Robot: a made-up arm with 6 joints. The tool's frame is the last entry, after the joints.
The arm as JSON. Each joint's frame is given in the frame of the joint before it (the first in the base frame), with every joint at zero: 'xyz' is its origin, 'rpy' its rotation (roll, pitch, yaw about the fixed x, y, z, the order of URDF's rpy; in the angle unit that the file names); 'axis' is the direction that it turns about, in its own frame. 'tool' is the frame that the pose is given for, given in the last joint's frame.
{
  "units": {
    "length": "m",
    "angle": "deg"
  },
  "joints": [
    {
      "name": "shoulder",
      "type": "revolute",
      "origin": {
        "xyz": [
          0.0,
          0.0,
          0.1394
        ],
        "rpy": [
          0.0,
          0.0,
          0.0
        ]
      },
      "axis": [
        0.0,
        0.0,
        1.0
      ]
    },
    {
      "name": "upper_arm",
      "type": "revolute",
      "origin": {
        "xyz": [
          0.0,
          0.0,
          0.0
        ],
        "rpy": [
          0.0,
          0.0,
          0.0
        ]
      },
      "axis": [
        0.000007,
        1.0,
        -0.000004
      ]
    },
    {
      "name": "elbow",
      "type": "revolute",
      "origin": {
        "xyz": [
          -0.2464,
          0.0,
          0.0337
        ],
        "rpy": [
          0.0,
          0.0,
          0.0
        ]
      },
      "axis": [
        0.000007,
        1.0,
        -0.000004
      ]
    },
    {
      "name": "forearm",
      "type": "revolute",
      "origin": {
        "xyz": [
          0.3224,
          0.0,
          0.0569
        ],
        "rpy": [
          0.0,
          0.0,
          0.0
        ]
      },
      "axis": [
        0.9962,
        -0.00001,
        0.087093
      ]
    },
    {
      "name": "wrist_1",
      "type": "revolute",
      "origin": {
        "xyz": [
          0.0,
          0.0,
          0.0
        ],
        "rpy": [
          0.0,
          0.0,
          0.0
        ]
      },
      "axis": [
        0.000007,
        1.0,
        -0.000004
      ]
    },
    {
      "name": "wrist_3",
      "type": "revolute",
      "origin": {
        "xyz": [
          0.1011,
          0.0,
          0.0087
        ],
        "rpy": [
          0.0,
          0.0,
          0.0
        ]
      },
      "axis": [
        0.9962,
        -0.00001,
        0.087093
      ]
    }
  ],
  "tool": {
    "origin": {
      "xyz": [
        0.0,
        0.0,
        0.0
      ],
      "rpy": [
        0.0,
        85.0,
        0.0
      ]
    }
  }
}
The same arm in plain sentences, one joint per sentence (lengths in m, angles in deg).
The arm has six revolute joints in a row. What follows holds with every joint at zero, and every direction is one of the base frame's. Joint 1 sits 0.1394 m along +z from the base frame's origin and turns about +z. Joint 2 sits at the same point as joint 1 and turns about +y. Joint 3 sits 0.2464 m along -x and 0.0337 m along +z from joint 2 and turns about +y. Joint 4 sits 0.3224 m along +x and 0.0569 m along +z from joint 3 and turns about the direction (0.9962, 0, 0.0871). Joint 5 sits at the same point as joint 4 and turns about +y. Joint 6 sits 0.1011 m along +x and 0.0087 m along +z from joint 5 and turns about the direction (0.9962, 0, 0.0871). The tool frame, which is the frame that the pose is given for, sits at the same point as joint 6; its axes are the base frame's turned by roll 0, pitch 85 and yaw 0 deg (as in URDF: about the fixed x, then y, then z).
